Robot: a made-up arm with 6 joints.
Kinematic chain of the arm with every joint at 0, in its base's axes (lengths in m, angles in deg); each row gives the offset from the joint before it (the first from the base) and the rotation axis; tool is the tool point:
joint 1: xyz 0 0 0.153 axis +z
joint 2: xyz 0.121 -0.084 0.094 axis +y
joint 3: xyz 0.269 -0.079 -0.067 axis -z
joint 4: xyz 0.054 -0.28 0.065 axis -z
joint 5: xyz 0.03 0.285 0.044 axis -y
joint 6: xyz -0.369 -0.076 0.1 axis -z
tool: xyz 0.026 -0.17 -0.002
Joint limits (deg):
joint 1: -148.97..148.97
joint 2: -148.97..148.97
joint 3: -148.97..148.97
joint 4: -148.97..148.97
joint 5: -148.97..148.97
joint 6: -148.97..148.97
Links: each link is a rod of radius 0.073 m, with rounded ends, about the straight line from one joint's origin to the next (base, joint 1, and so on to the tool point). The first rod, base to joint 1, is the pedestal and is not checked.
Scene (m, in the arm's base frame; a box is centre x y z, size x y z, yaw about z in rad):
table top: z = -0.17
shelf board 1: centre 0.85 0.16 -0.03 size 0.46 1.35 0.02 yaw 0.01
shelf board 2: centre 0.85 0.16 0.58 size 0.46 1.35 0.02 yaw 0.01
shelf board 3: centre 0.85 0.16 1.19 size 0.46 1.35 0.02 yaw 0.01
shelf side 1: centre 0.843 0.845 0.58 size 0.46 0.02 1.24 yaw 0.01
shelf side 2: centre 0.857 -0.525 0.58 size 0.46 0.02 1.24 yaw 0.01
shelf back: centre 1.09 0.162 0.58 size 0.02 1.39 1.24 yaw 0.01
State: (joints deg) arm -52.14 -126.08 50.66 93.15 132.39 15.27
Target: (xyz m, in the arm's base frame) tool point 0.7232 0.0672 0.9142
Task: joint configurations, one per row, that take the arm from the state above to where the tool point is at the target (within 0.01 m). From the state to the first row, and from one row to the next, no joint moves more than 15 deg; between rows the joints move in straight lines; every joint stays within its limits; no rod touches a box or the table.
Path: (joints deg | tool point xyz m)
1: -40.42 -116.88 36.52 83.22 136.53 5.34 | -0.1537 -0.6997 0.4320
2: -28.70 -107.67 22.38 73.29 140.68 -4.59 | -0.0737 -0.7215 0.5414
3: -16.98 -98.47 8.24 63.36 144.82 -14.52 | 0.0726 -0.6916 0.6738
4: -5.26 -89.27 -5.89 53.43 148.97 -24.45 | 0.2598 -0.5770 0.7892
5: 5.75 -89.37 -9.14 55.32 144.93 -9.69 | 0.4012 -0.5285 0.8046
6: 16.77 -89.47 -12.38 57.21 140.89 5.07 | 0.5349 -0.4361 0.8272
7: 27.78 -89.57 -15.62 59.10 136.86 19.84 | 0.6441 -0.2998 0.8549
8: 38.80 -89.67 -18.87 61.00 132.82 34.60 | 0.7115 -0.1268 0.8849
9: 49.81 -89.77 -22.11 62.89 128.78 49.36 | 0.7232 0.0672 0.9142

